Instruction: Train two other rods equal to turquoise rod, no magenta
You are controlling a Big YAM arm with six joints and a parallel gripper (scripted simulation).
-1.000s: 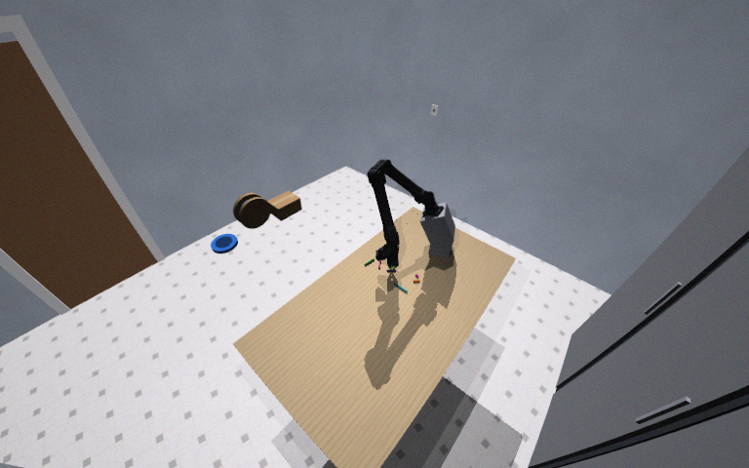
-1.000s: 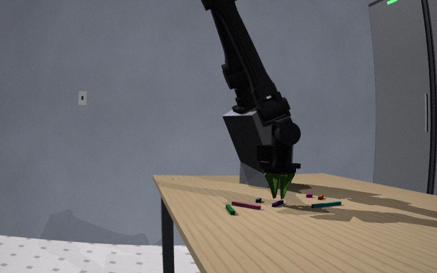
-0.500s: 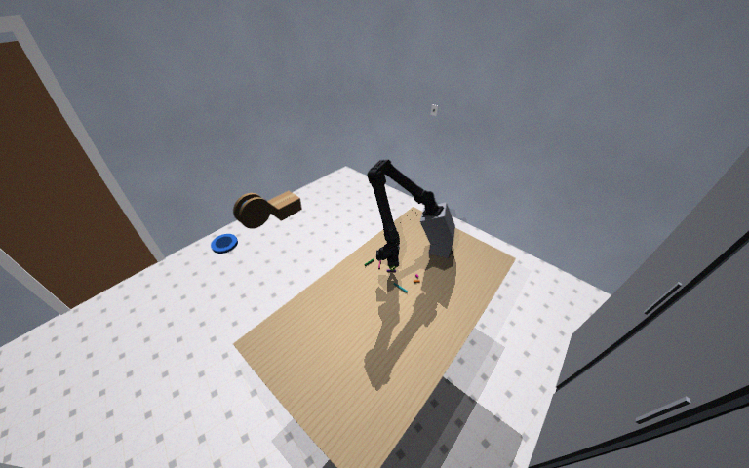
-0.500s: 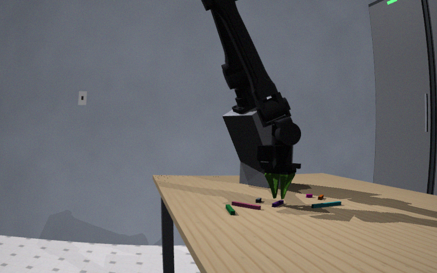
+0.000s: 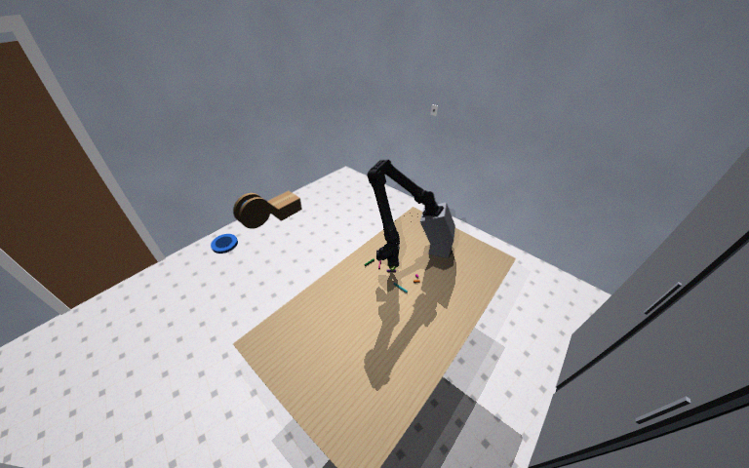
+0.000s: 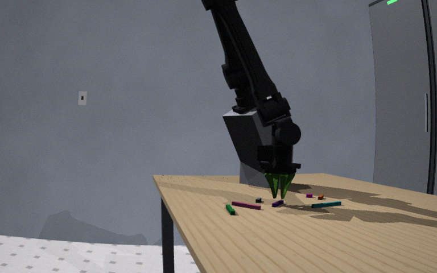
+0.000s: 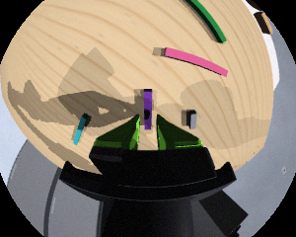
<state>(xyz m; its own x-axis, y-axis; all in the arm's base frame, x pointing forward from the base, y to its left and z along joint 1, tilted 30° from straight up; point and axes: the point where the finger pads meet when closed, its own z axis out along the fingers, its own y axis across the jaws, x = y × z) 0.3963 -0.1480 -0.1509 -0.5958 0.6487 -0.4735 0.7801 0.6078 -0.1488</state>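
Right now my hand is 20 mm above the purple rod. Also, from my hand: long pink rod 100 mm to the right, 20 mm below; small grey rod 60 mm behind, 30 mm to the right, 20 mm below; turquoise rod 120 mm to the left, 80 mm ahead, 20 mm below.
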